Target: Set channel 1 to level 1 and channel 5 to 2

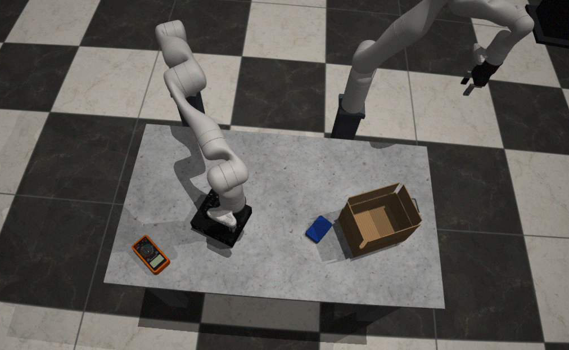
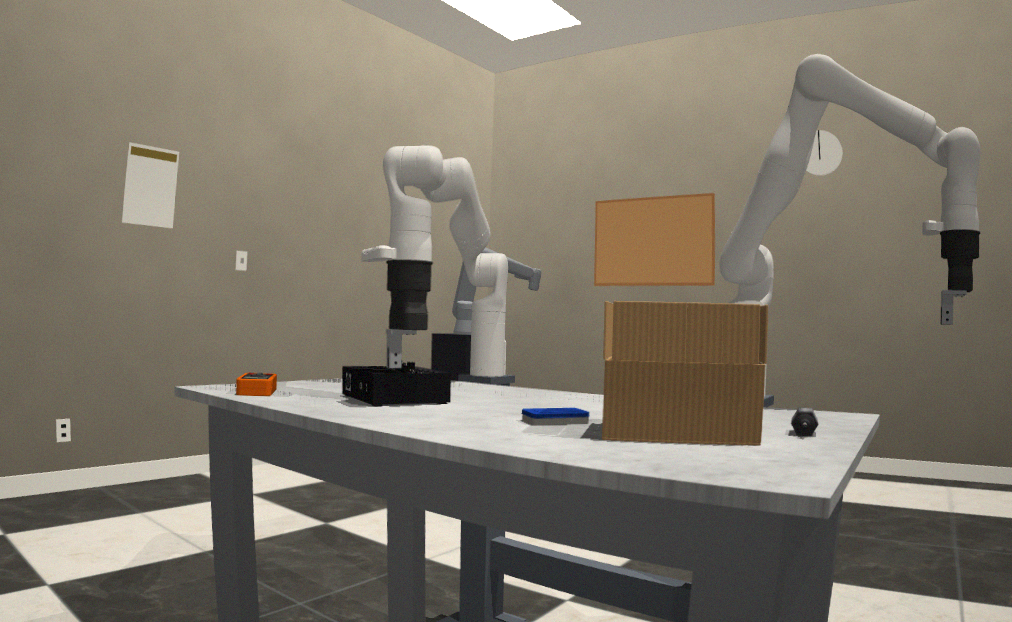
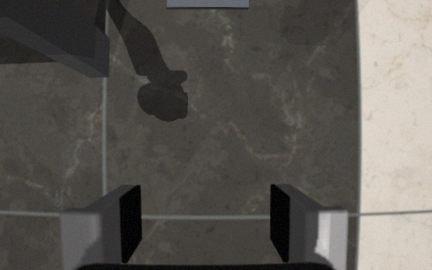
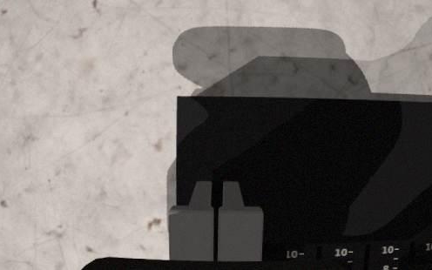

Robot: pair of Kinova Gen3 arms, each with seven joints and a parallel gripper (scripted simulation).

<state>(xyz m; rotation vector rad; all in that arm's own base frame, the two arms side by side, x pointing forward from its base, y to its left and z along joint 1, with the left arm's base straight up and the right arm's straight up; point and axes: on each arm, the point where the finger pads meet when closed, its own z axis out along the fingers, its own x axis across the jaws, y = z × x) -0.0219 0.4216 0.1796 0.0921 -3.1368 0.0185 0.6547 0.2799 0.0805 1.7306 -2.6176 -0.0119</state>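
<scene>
Now: right hand 20 mm past the channel 1 fader, 20 mm above it and 10 mm to the right of it. Also, from my right hand: channel 3 fader 50 mm behind, 30 mm to the right, 20 mm below; channel 2 fader 30 mm behind, 20 mm below, 10 mm to the right; channel 4 fader 80 mm behind, 40 mm to the right, 20 mm below.
</scene>
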